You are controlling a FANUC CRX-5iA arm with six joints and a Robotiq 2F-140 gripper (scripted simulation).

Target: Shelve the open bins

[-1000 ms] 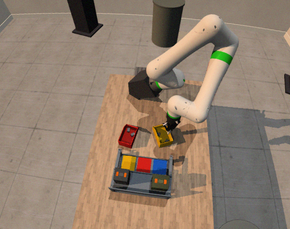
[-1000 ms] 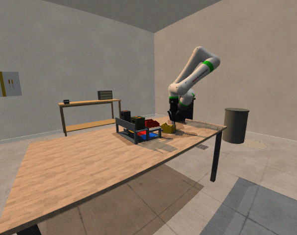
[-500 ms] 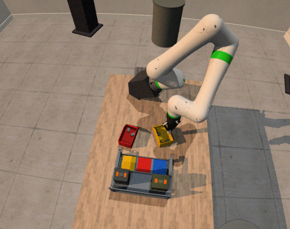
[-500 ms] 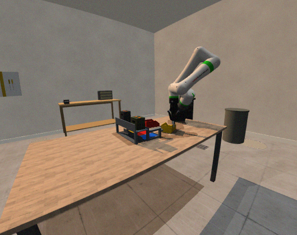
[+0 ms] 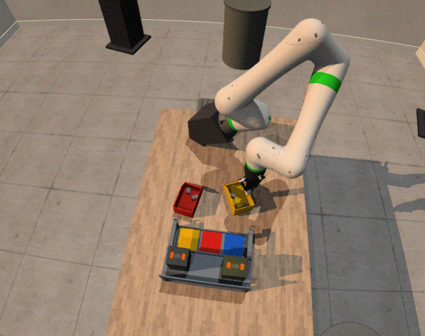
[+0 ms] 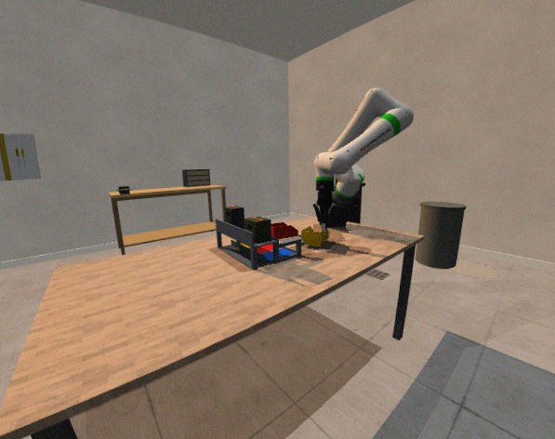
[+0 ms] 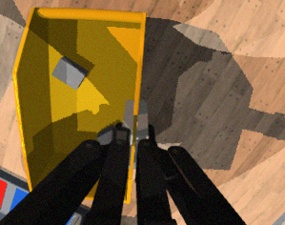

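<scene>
Now: the yellow bin 3 cm ahead of my hand, 4 cm to the right of it and 4 cm below it. From my hand the other things lie so: blue-marked place 30 cm ahead, 4 cm to the left, 9 cm below; red bin 14 cm ahead, 27 cm to the right, 6 cm below; red mark 33 cm ahead, 6 cm to the right, 9 cm below.
</scene>
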